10 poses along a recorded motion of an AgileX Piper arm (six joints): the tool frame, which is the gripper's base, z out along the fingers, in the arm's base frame.
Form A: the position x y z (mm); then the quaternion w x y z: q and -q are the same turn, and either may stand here.
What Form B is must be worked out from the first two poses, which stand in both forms.
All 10 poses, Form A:
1: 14, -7, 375, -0.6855, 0.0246, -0.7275, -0.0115
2: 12, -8, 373, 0.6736, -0.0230, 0.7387, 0.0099
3: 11, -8, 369, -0.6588, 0.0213, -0.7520, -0.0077
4: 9, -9, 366, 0.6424, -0.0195, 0.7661, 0.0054
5: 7, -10, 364, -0.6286, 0.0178, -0.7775, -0.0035
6: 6, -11, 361, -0.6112, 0.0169, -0.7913, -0.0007
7: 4, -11, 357, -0.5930, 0.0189, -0.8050, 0.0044
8: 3, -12, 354, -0.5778, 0.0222, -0.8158, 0.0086
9: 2, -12, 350, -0.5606, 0.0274, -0.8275, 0.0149
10: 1, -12, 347, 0.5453, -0.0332, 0.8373, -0.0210
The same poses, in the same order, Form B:
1: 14, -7, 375, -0.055, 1.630, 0.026
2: 12, -8, 373, -0.052, 1.663, 0.022
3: 11, -8, 369, -0.048, 1.702, 0.017
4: 9, -9, 366, -0.044, 1.746, 0.012
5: 7, -10, 364, -0.041, 1.782, 0.008
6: 6, -11, 361, -0.039, 1.826, 0.002
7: 4, -11, 357, -0.044, 1.872, -0.010
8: 3, -12, 354, -0.052, 1.909, -0.020
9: 2, -12, 350, -0.065, 1.950, -0.035
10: 1, -12, 347, -0.079, 1.986, -0.050
